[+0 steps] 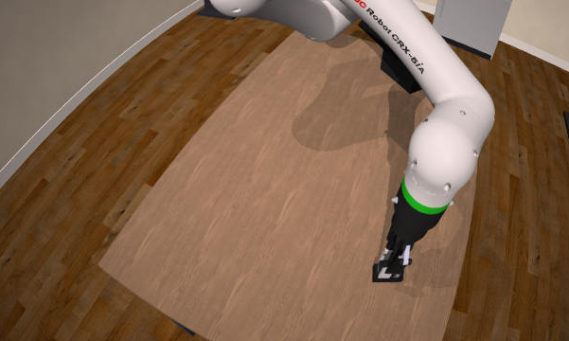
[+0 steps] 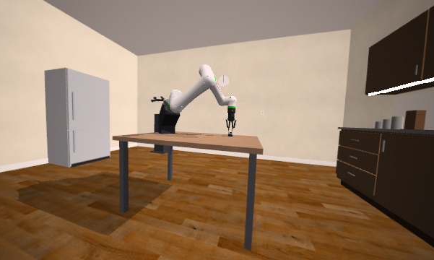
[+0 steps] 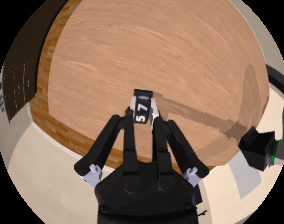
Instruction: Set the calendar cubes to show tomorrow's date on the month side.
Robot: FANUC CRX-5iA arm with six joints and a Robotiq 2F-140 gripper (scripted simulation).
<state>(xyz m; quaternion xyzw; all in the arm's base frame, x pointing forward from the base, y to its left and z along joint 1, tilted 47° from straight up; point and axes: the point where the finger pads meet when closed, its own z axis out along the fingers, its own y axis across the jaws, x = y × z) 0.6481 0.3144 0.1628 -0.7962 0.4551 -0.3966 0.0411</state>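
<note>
Now: hand 1 cm past the black tray, 2 cm to the right of it and 5 cm above it.
</note>
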